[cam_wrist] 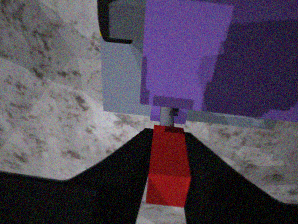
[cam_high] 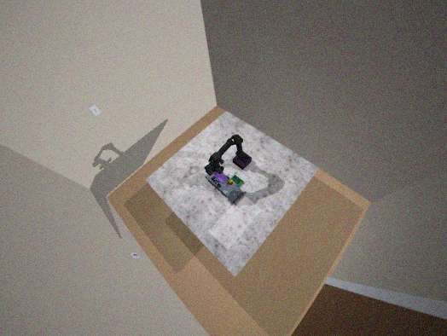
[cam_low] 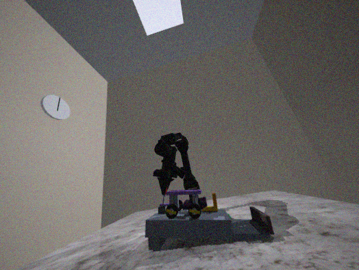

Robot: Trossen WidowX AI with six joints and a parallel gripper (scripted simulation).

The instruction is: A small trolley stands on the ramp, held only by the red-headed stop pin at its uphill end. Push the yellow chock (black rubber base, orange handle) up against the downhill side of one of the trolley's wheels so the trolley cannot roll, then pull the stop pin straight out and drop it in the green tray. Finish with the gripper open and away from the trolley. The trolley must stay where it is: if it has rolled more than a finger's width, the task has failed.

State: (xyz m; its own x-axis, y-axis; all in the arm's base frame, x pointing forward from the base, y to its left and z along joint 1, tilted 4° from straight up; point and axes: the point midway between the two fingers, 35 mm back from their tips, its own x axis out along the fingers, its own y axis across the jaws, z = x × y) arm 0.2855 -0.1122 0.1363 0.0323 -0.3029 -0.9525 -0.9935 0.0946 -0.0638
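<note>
Now: gripper tip 10 mm past the yellow chock, 190 mm to the right of it and 70 mm above it. The rest, counted from my gripper tip: purple trolley 30 mm ahead, 90 mm to the left, 40 mm below; then grey ramp 30 mm ahead, 90 mm to the left, 110 mm below; then red-headed stop pin right at my gripper tip.
</note>
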